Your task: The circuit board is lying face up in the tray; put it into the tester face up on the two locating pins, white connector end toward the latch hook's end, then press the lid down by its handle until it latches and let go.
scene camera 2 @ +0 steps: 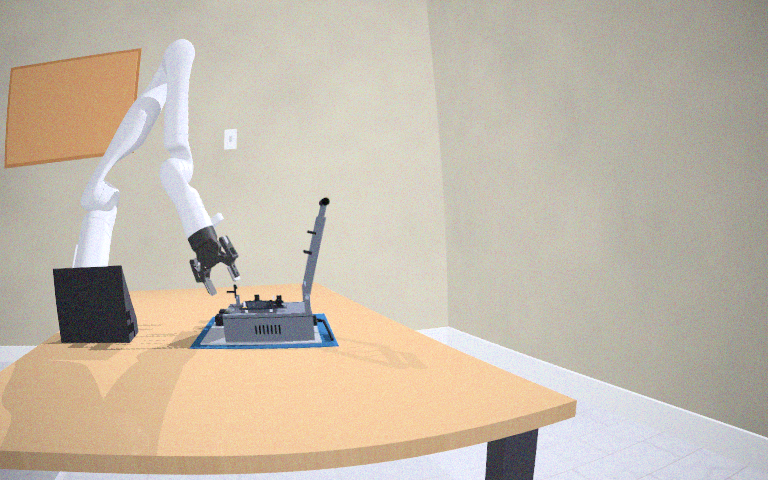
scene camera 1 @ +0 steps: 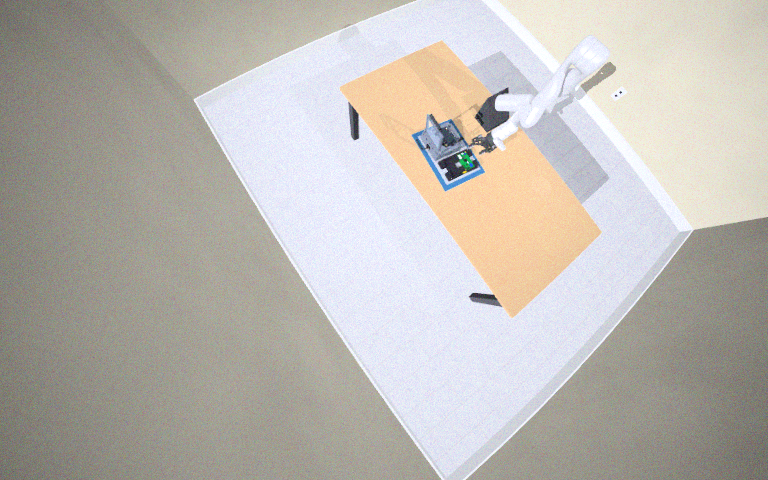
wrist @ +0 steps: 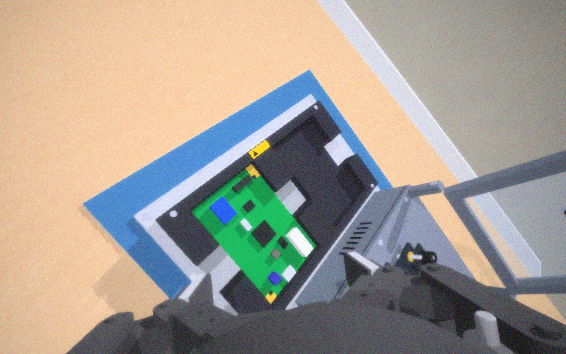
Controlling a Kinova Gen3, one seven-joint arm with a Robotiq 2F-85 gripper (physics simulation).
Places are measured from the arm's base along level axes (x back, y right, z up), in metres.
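Where they show: gripper, fingertip midpoint: (scene camera 2: 225, 287) (scene camera 1: 473, 150) (wrist: 280, 278); arm's base at its link origin: (scene camera 2: 88, 285) (scene camera 1: 499, 102).
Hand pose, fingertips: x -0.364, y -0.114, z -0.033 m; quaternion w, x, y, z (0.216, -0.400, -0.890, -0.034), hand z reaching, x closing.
Observation:
Things, the pixels of their centre, and the offset from my fingertips. "pt": a spot on its surface instead. Level surfaces: height alone.
- green circuit board at the middle of its body: (wrist: 261, 230) (scene camera 1: 465, 160) dx -0.035, dy -0.005, dz -0.066 m
- black tray at a spot on its surface: (wrist: 185, 230) pt dx +0.002, dy -0.062, dz -0.061 m
- handle at the middle of its body: (scene camera 2: 325, 201) dx -0.180, dy +0.256, dz +0.179 m
- upright latch hook at the middle of its body: (scene camera 2: 232, 291) dx -0.001, dy +0.101, dz +0.003 m
- wooden table at its surface level: dz -0.089 m
The green circuit board (scene camera 1: 466, 161) (wrist: 250, 255) lies face up in the black tray (wrist: 185, 230). Its white connector (wrist: 300, 242) is on the edge away from the blue chip. The grey tester (scene camera 2: 269, 328) (wrist: 325, 272) stands beside the tray. Its lid (scene camera 1: 433, 127) (scene camera 2: 314, 254) is raised nearly upright, with the handle (scene camera 2: 323, 201) at the top. The upright latch hook (scene camera 2: 235, 294) is at the side opposite the lid. My gripper (scene camera 1: 476, 146) (scene camera 2: 224, 286) (wrist: 280, 278) is open and empty, above the latch-hook side. The locating pins cannot be made out.
Tray and tester share a blue mat (scene camera 2: 331, 339) (wrist: 200, 155) on the wooden table (scene camera 1: 526, 237) (scene camera 2: 339, 407) (wrist: 75, 100). The raised lid frame is an obstacle beside the tray in the wrist view. A black block (scene camera 1: 492, 110) (scene camera 2: 93, 305) stands at the arm's base.

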